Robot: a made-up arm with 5 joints.
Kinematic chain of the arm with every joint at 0, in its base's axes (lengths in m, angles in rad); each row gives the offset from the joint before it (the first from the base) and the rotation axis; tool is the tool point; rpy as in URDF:
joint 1: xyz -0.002 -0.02 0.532 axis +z
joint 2: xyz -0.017 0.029 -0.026 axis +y
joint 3: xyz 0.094 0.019 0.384 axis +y
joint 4: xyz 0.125 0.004 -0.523 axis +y
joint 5: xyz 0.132 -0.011 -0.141 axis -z
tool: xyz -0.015 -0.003 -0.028 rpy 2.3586 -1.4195 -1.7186
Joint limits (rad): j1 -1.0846..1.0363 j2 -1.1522..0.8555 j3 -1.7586..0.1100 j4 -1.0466..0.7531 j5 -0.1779..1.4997
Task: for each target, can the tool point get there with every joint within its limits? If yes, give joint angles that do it. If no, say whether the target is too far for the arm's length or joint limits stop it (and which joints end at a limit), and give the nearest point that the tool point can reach.
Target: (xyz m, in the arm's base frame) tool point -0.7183 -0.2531 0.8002
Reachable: no: joint limits stop it (at a limit: joint 2, joint 3, joint 4, joint 5) | nearest point -0.5205 -0.1887 1.3083 | short by 0.549 m
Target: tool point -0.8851 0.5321 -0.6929
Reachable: no: too far | nearest point 0.0369 0.1552 -0.0447 | short by 1.188 m
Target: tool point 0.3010 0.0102 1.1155
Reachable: yes | joints -0.0481 -0.9259 -0.6011 -0.8097 0.4425
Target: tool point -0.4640 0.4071 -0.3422
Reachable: no: joint limits stop it (at a limit: joint 1, joint 2, joint 5) | nearest point 0.0468 0.1718 -0.0487 | short by 0.634 m
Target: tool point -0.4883 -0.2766 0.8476
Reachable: no: joint limits stop it (at a limit: joint 2, joint 3, joint 4, joint 5) | nearest point -0.4843 -0.2745 1.3083 | short by 0.461 m
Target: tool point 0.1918 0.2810 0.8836
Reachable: yes | joints 0.8734 -0.9709 -0.1918 -0.8291 0.4449
